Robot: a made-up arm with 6 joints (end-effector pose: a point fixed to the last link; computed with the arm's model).
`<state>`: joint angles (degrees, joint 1 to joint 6).
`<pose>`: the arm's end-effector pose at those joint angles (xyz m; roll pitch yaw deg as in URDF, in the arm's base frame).
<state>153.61 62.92 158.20 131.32 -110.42 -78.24</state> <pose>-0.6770 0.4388 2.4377 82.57 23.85 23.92</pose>
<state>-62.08 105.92 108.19 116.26 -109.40 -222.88</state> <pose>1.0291 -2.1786 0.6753 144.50 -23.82 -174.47</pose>
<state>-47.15 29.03 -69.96 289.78 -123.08 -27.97</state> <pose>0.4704 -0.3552 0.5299 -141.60 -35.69 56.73</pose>
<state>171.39 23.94 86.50 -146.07 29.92 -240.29</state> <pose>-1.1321 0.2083 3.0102 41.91 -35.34 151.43</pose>
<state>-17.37 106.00 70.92 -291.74 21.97 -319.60</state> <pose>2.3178 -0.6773 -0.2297 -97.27 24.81 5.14</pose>
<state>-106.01 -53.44 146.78 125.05 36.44 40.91</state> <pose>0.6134 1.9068 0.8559 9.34 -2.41 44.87</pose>
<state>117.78 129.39 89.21 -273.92 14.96 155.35</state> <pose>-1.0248 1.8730 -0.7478 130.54 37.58 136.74</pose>
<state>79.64 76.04 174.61 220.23 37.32 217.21</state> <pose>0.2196 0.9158 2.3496 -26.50 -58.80 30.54</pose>
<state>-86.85 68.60 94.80 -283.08 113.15 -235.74</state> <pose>0.2369 -2.1704 1.8240 116.67 -0.75 29.55</pose>
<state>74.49 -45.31 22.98 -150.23 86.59 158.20</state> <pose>0.0096 -0.2082 2.7067 10.82 15.38 43.56</pose>
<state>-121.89 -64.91 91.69 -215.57 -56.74 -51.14</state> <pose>1.0938 1.8785 1.5434 86.89 23.98 90.27</pose>
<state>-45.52 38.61 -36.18 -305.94 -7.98 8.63</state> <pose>0.9048 -0.9424 0.3055 -93.64 77.69 -77.33</pose>
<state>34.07 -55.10 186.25 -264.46 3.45 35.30</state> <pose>-1.1011 -0.7352 0.1009 42.98 60.83 -152.99</pose>
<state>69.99 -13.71 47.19 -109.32 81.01 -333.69</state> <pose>0.2582 0.3523 2.9812 126.36 1.28 1.19</pose>
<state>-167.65 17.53 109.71 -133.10 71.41 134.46</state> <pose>-0.3867 0.0081 3.0990 47.23 -20.07 144.89</pose>
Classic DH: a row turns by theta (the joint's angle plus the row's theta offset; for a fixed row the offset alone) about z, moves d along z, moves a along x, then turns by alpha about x. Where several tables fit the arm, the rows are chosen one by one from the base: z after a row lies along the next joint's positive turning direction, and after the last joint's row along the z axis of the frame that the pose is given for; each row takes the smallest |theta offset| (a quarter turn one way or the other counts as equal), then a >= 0, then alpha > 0; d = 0 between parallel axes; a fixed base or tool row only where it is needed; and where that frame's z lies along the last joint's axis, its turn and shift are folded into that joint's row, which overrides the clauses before.
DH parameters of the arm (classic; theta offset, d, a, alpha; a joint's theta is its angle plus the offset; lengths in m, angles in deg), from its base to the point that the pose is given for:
joint 1: 0 0.7468 0.1366 -90
joint 2: -90 0 1.1076 180
joint 3: 0 0 0.1297 -90
joint 4: 0 -1.2569 0 90
joint 5: 0 0 0 -90
joint 6: 90 -0.131 0 90
tool (fixed): -90 0 0 0

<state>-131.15 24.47 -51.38 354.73 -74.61 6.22</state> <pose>-0.5933 -0.6966 0.5034 172.30 29.47 43.01</pose>
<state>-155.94 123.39 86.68 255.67 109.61 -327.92</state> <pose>-1.9599 -0.7441 -0.5083 18.89 -0.79 89.95</pose>
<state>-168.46 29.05 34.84 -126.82 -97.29 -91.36</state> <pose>-1.8285 -0.4795 2.0467 168.92 -35.35 -65.26</pose>
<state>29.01 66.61 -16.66 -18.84 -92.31 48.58</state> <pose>1.1213 0.6702 -0.0558 129.25 4.06 -169.86</pose>
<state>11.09 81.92 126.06 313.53 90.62 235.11</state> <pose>1.9623 0.2879 1.9346 -91.67 -29.12 -112.82</pose>
